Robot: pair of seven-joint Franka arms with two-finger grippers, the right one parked.
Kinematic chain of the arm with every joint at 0, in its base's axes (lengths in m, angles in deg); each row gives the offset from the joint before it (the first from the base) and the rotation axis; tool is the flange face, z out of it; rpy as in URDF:
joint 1: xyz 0 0 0.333 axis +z
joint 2: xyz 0 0 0 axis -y
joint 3: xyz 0 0 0.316 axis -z
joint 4: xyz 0.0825 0 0 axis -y
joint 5: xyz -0.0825 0 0.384 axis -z
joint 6: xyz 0 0 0 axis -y
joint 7: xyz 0.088 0 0 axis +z
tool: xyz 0 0 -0.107 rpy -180 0 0
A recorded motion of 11 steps. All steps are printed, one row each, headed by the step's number.
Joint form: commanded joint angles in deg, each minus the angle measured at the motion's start. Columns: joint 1, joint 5, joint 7, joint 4, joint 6, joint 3, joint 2.
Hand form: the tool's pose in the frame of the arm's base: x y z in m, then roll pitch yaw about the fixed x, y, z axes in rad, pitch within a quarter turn. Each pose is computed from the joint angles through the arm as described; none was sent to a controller.
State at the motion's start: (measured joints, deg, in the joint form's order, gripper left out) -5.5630 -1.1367 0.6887 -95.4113 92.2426 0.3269 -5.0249
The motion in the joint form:
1: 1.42 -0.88 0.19 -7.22 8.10 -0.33 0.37
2: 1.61 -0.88 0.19 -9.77 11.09 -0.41 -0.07
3: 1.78 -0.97 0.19 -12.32 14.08 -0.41 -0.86
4: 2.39 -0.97 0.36 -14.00 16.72 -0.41 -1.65
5: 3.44 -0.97 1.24 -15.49 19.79 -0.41 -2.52
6: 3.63 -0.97 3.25 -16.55 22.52 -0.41 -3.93
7: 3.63 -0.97 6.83 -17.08 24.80 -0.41 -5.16
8: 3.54 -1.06 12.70 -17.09 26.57 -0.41 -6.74
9: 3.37 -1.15 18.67 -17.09 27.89 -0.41 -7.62
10: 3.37 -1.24 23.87 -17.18 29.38 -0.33 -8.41
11: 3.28 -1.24 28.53 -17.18 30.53 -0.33 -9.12
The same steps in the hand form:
1: 0.5722 -0.0383 0.4891 -3.1059 0.1208 -0.0632
2: 0.5724 -0.0358 0.4679 -3.1063 0.1208 -0.0603
3: 0.5721 -0.0341 0.4434 -3.1055 0.1269 -0.0595
4: 0.5732 -0.0283 0.4255 -3.1059 0.1239 -0.0475
5: 0.5755 -0.0181 0.4089 -3.1051 0.1110 -0.0156
6: 0.5783 -0.0165 0.3900 -3.1023 0.1052 0.0213
7: 0.5817 -0.0168 0.3765 -3.0976 0.0936 0.0827
8: 0.5862 -0.0179 0.3627 -3.0882 0.0854 0.1820
9: 0.5892 -0.0198 0.3554 -3.0812 0.0719 0.2817
10: 0.5919 -0.0208 0.3486 -3.0789 0.0563 0.3691
11: 0.5943 -0.0219 0.3429 -3.0785 0.0444 0.4479

